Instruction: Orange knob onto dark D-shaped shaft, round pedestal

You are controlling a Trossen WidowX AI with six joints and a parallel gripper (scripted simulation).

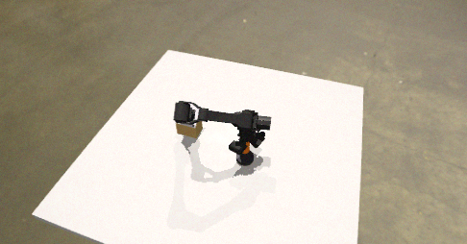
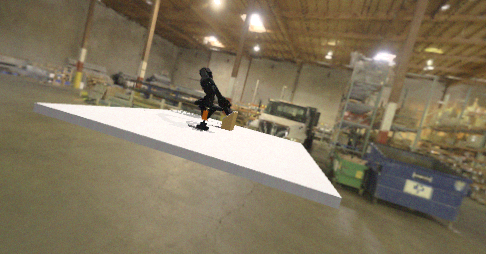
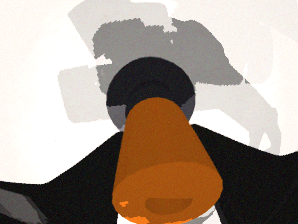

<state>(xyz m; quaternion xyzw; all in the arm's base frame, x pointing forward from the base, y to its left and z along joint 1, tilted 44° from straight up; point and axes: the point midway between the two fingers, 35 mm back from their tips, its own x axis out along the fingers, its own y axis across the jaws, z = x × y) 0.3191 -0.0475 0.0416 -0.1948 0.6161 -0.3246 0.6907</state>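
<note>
My gripper tip is now 2 cm below the orange knob. The rest, counted from my gripper tip: round pedestal (4 cm below).
</note>
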